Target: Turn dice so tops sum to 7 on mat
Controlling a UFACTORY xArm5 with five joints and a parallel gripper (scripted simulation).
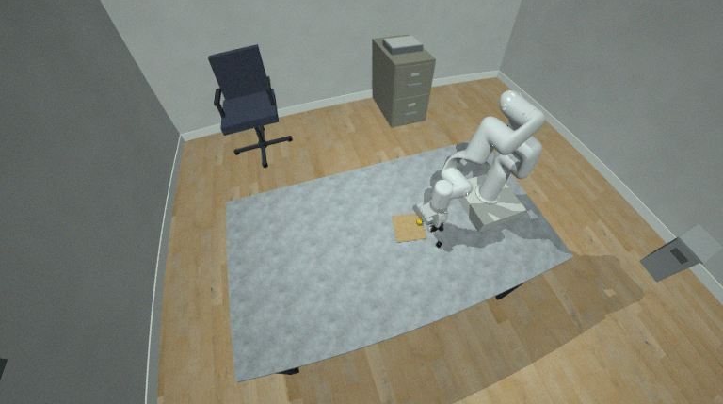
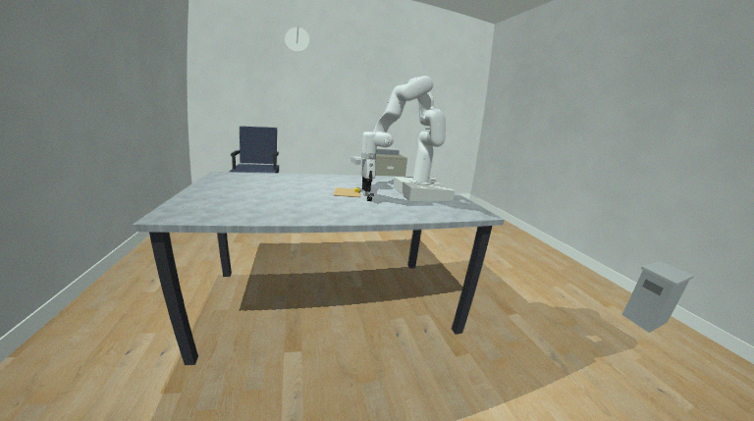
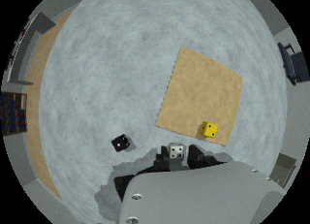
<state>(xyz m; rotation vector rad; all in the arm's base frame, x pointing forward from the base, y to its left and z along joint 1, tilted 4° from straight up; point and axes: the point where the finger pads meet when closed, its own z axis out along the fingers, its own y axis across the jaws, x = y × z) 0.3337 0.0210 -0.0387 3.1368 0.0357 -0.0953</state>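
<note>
The white die lies 4 cm below my hand. Round my hand: black die: 1 cm ahead, 9 cm to the left, 4 cm below; yellow die: 4 cm ahead, 5 cm to the right, 3 cm below; tan mat: 9 cm ahead, 5 cm to the right, 4 cm below.
</note>
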